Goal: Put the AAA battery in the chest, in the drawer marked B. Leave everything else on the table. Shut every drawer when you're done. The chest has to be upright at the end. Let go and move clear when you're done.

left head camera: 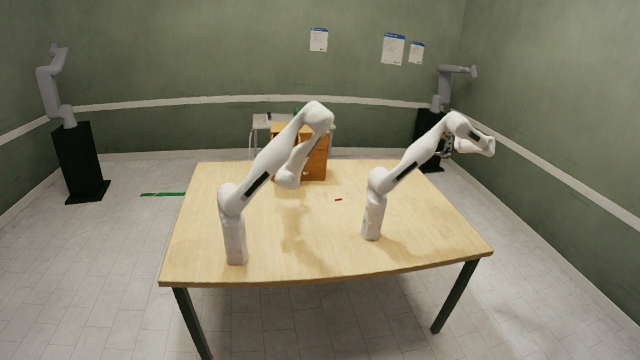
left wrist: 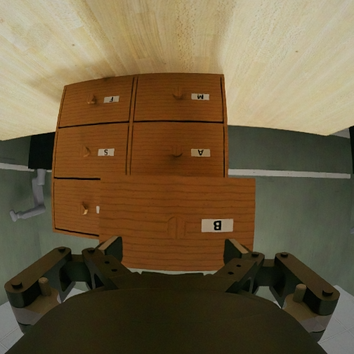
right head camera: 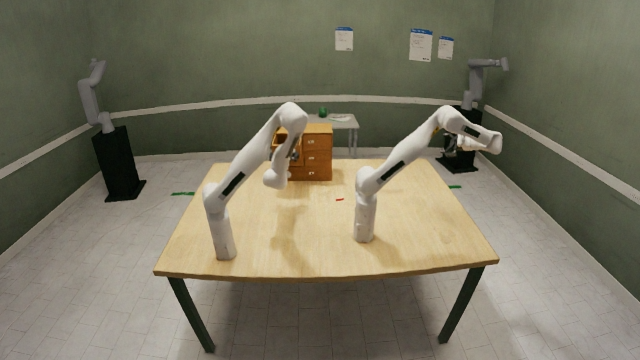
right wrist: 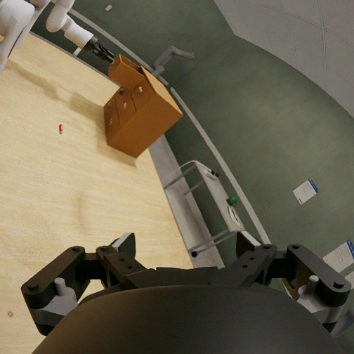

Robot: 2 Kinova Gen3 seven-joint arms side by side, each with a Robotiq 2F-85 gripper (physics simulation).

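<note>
The wooden chest stands upright at the back of the table. Its top drawer marked B is pulled out; the other drawers look shut. My left gripper is open, with its fingertips at the front of drawer B near its upper edge; contact cannot be told. The AAA battery cannot be made out in any view; the inside of drawer B is mostly hidden. My right gripper is open and empty, high at the right, away from the chest.
A small red object lies on the table in front of the chest. A white side table with a green object stands behind the table.
</note>
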